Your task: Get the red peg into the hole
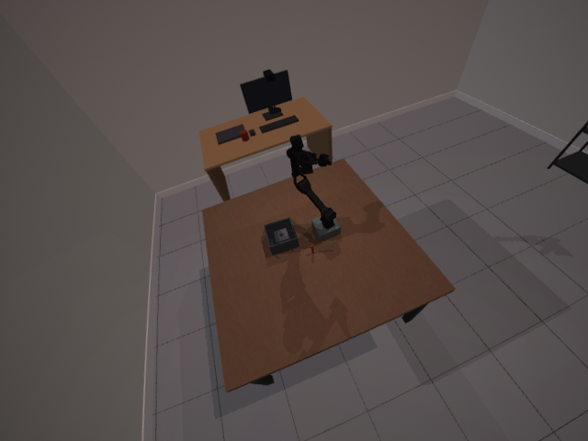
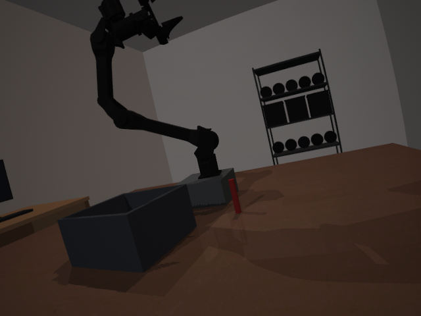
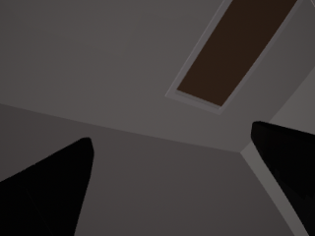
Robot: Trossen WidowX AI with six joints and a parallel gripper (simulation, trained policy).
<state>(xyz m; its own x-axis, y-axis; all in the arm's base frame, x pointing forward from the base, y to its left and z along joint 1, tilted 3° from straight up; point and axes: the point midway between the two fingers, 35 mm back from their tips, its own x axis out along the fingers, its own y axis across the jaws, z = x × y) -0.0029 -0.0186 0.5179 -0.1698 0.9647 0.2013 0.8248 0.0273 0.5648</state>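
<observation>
My gripper tip is 560 mm above the red peg, 160 mm short of it and 60 mm to the right of it. From my gripper tip the other things lie so: dark box 570 mm below, 280 mm ahead, 150 mm to the right; grey plate 550 mm below, 280 mm ahead, 150 mm to the right.
</observation>
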